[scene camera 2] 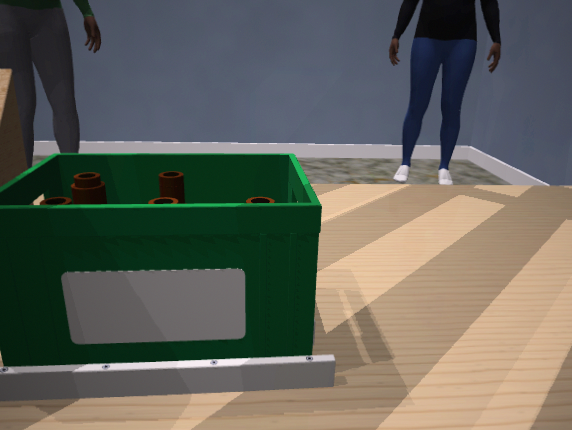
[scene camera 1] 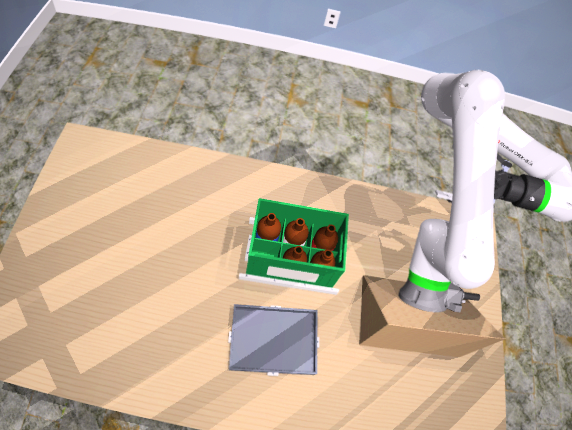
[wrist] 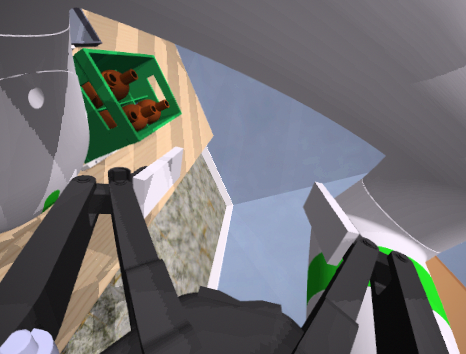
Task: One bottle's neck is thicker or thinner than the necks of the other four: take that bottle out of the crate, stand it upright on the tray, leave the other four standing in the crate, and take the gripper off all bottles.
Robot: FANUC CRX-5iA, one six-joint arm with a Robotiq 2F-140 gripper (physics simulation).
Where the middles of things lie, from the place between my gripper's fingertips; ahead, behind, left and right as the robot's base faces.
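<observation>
Grey tray [scene camera 1: 272, 340]: my hand is a long way to the right of it, well short of it and far above it.
</observation>
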